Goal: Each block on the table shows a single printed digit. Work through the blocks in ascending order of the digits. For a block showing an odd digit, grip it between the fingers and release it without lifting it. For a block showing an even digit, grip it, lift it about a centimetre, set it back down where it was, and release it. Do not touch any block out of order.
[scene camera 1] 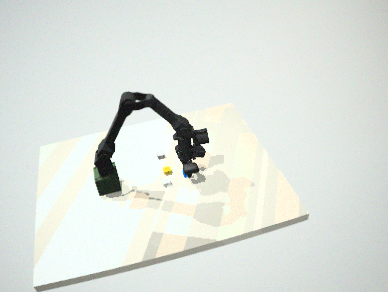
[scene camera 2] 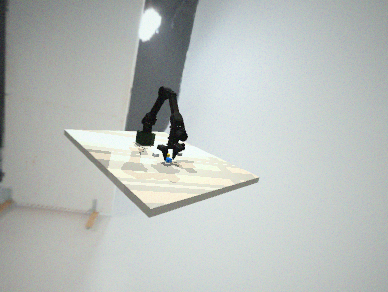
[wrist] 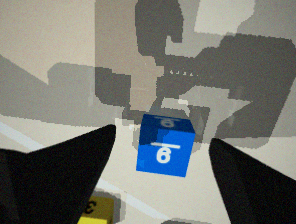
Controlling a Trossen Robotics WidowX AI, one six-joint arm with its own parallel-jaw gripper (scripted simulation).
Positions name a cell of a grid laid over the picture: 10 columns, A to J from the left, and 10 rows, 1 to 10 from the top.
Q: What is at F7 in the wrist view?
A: A blue block.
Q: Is the gripper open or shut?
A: Open.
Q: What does the gripper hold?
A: Nothing.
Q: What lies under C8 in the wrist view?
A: The gripper.
